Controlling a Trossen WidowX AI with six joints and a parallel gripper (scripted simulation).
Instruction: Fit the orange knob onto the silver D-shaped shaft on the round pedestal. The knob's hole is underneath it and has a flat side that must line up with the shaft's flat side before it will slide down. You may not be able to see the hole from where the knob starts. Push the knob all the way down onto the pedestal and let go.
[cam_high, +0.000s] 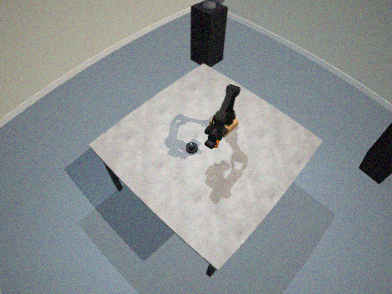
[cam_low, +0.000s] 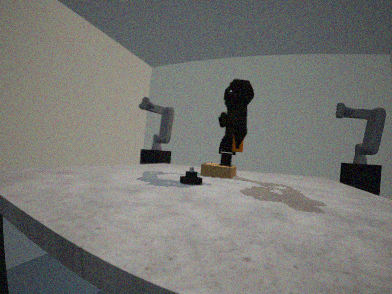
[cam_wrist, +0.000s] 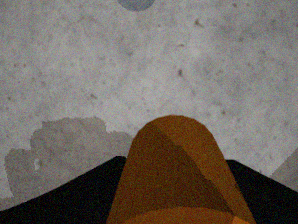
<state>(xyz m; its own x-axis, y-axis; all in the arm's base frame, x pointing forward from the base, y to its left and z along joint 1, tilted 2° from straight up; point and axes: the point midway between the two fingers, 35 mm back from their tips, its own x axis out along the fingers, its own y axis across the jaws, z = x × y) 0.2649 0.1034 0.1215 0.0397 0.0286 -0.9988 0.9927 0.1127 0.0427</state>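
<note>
The round black pedestal lies 16 cm to the right of my gripper tip, 11 cm below it and 7 cm ahead of it. From my gripper tip the other things lie so: orange knob (3 cm above).
</note>
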